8 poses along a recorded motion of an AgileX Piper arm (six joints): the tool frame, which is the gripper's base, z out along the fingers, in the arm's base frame.
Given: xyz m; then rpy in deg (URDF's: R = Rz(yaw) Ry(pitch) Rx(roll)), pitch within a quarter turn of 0, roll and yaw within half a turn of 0.
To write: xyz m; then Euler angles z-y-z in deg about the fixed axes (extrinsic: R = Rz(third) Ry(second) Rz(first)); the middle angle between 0 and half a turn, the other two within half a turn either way. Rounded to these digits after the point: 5 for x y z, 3 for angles.
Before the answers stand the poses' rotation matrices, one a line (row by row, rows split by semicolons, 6 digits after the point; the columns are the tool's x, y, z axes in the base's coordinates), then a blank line. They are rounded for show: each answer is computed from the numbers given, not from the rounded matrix.
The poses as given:
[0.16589 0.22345 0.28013 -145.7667 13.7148 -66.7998]
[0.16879 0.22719 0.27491 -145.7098 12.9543 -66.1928]
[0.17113 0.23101 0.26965 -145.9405 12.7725 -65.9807]
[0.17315 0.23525 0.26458 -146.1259 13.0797 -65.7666]
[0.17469 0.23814 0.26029 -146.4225 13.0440 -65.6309]
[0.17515 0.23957 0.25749 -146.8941 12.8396 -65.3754]
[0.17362 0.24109 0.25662 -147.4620 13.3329 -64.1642]
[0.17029 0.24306 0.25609 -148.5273 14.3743 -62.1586]
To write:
0.382713 -0.812441 0.439853; -0.892928 -0.203104 0.401783; -0.237089 -0.546524 -0.803181
0.393387 -0.806874 0.440683; -0.891624 -0.217953 0.396867; -0.224174 -0.549046 -0.805167
0.396972 -0.807118 0.437005; -0.890807 -0.224123 0.395262; -0.221080 -0.546195 -0.807957
0.399806 -0.808875 0.431133; -0.888223 -0.225765 0.400112; -0.226306 -0.542910 -0.808724
0.401967 -0.810416 0.426203; -0.887402 -0.230059 0.399487; -0.225699 -0.538794 -0.811641
0.406253 -0.812057 0.418954; -0.886327 -0.238693 0.396800; -0.222222 -0.532531 -0.816718
0.424047 -0.812824 0.399375; -0.875787 -0.255752 0.409374; -0.230609 -0.523362 -0.820312
0.452405 -0.814694 0.362771; -0.856562 -0.283712 0.431055; -0.248255 -0.505748 -0.826189

[0.16589 0.22345 0.28013 -66.548 143.435 42.410]
[0.16879 0.22719 0.27491 -67.790 143.626 42.005]
[0.17113 0.23101 0.26965 -67.964 143.897 42.129]
[0.17315 0.23525 0.26458 -67.372 143.971 42.863]
[0.17469 0.23814 0.26029 -67.271 144.257 43.147]
[0.17515 0.23957 0.25749 -67.349 144.758 43.444]
[0.17362 0.24109 0.25662 -66.220 145.116 45.708]
[0.17029 0.24306 0.25609 -63.855 145.709 49.916]

